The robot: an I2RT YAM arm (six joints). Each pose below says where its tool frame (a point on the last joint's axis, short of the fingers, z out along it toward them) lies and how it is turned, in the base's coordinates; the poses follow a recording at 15 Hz.
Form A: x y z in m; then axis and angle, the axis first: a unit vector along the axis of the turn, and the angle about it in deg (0 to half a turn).
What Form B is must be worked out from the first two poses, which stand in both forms.
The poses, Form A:
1: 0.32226, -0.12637, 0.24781, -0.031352, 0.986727, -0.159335, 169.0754
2: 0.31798, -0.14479, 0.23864, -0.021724, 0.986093, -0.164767, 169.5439
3: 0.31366, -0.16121, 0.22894, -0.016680, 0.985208, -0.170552, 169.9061
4: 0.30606, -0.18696, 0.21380, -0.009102, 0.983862, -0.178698, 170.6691
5: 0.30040, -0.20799, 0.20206, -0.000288, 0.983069, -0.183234, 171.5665
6: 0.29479, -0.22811, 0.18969, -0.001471, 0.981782, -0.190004, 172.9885
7: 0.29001, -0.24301, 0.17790, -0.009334, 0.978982, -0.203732, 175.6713
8: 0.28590, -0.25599, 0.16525, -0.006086, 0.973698, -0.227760, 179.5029
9: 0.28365, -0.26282, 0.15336, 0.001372, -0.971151, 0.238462, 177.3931
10: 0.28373, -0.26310, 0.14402, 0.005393, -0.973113, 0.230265, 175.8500
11: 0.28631, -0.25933, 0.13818, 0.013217, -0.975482, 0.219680, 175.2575
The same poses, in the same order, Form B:
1:
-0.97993, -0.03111, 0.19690, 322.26
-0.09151, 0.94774, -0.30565, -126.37
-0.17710, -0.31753, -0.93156, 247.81
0, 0, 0, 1

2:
-0.98246, -0.01259, 0.18606, 317.98
-0.07239, 0.94522, -0.31831, -144.79
-0.17186, -0.32620, -0.92955, 238.64
0, 0, 0, 1

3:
-0.98397, -0.00272, 0.17831, 313.66
-0.06250, 0.94172, -0.33053, -161.21
-0.16702, -0.33638, -0.92680, 228.94
0, 0, 0, 1

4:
-0.98660, 0.01118, 0.16275, 306.06
-0.04677, 0.93639, -0.34783, -186.96
-0.15629, -0.35078, -0.92333, 213.80
0, 0, 0, 1

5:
-0.98919, 0.02631, 0.14428, 300.40
-0.02744, 0.93321, -0.35827, -207.99
-0.14407, -0.35836, -0.92240, 202.06
0, 0, 0, 1

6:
-0.99252, 0.02032, 0.12040, 294.79
-0.02607, 0.92806, -0.37151, -228.11
-0.11929, -0.37187, -0.92059, 189.69
0, 0, 0, 1

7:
-0.99697, -0.00287, 0.07769, 290.01
-0.03363, 0.91693, -0.39763, -243.01
-0.07009, -0.39904, -0.91425, 177.90
0, 0, 0, 1

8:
-0.99989, -0.00988, 0.01122, 285.90
-0.01383, 0.89618, -0.44348, -255.99
-0.00568, -0.44358, -0.89622, 165.25
0, 0, 0, 1

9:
-0.99896, -0.01351, -0.04352, 283.65
0.00818, 0.88633, -0.46299, -262.82
0.04483, -0.46286, -0.88530, 153.36
0, 0, 0, 1

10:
-0.99732, -0.02715, -0.06794, 283.73
0.00618, 0.89404, -0.44795, -263.10
0.07290, -0.44717, -0.89147, 144.02
0, 0, 0, 1

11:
-0.99623, -0.04390, -0.07485, 286.31
-0.00758, 0.90330, -0.42895, -259.33
0.08645, -0.42676, -0.90022, 138.18
0, 0, 0, 1

